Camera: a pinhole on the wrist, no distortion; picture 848 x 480 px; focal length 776.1 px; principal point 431.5 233.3 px. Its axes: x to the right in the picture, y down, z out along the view. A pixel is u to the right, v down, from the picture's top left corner.
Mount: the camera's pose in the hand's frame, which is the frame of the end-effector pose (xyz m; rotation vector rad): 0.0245 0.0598 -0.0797 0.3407 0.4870 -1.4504
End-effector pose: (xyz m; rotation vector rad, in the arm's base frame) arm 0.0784 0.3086 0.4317 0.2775 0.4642 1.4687
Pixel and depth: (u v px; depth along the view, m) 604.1 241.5 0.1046
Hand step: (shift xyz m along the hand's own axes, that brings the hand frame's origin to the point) 0.0383 -0.0128 -0.0021
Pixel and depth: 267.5 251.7 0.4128
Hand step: 0.0753 -0.0724 0.3179
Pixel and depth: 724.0 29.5 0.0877
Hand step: 0.0130 -0.0150 -0.0199
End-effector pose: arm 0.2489 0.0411 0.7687 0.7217 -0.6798 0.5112
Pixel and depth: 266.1 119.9 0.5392
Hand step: -0.0001 -0.1211 0.4464
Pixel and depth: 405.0 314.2 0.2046
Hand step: 0.0679 -0.0352 0.0977
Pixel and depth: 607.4 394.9 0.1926
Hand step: 0.0877 -0.0707 0.0602
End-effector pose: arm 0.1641 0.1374 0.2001 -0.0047 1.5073 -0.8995
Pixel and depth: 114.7 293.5 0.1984
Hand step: 0.0576 0.0308 0.1306
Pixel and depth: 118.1 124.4 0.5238
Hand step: -0.0014 -0.0300 0.4822
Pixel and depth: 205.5 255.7 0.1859
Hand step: 0.0476 0.0131 0.1069
